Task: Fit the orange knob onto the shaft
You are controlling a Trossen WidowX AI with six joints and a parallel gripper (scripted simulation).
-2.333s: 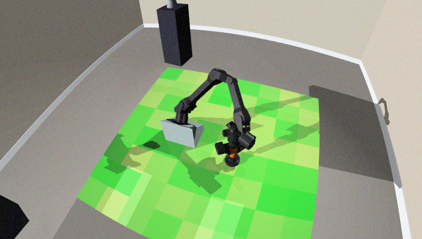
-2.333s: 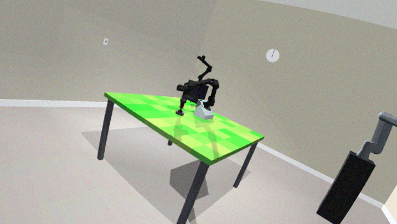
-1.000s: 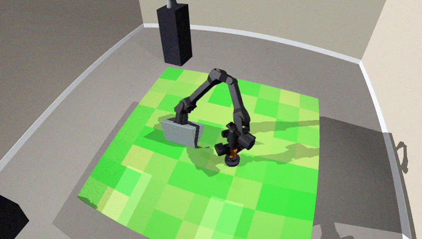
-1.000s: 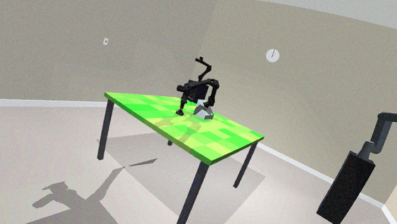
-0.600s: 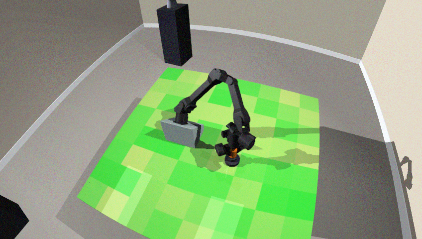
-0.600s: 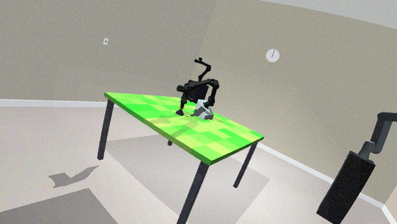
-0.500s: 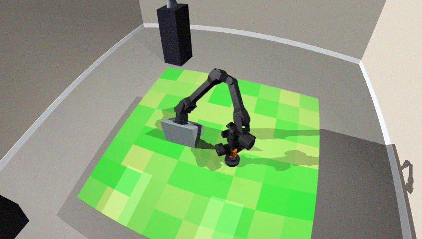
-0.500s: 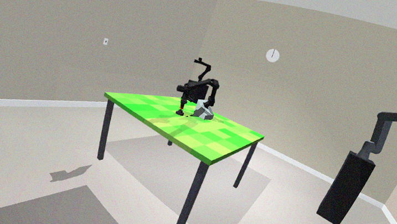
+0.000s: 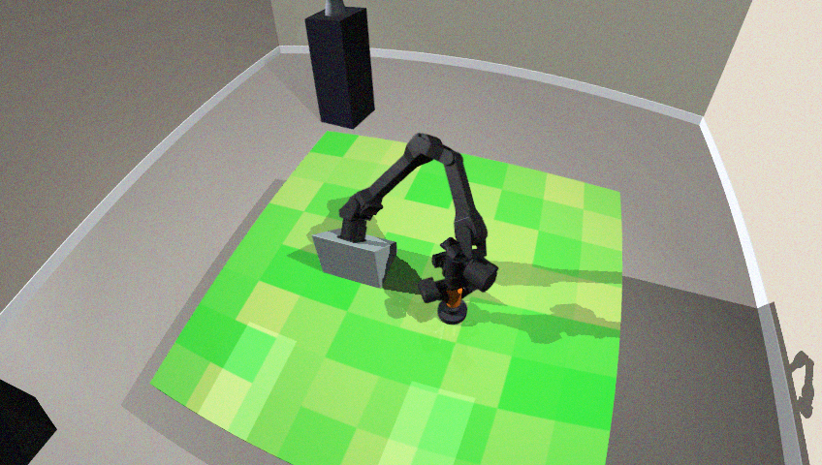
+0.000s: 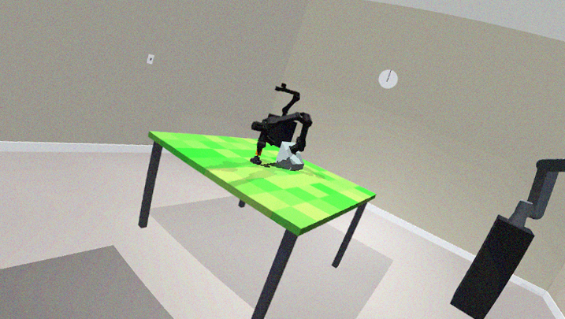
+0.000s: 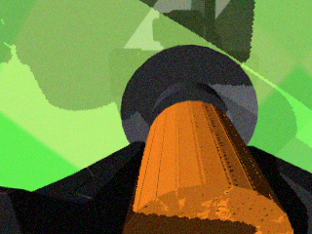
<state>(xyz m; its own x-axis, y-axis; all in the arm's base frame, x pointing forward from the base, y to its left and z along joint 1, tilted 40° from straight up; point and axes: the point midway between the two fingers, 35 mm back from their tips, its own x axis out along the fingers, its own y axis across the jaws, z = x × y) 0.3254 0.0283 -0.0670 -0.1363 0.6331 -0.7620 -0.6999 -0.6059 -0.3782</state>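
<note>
Now: gripper tip 4 cm above the round pedestal. Also, from my gripper tip: orange knob 2 cm above.
</note>
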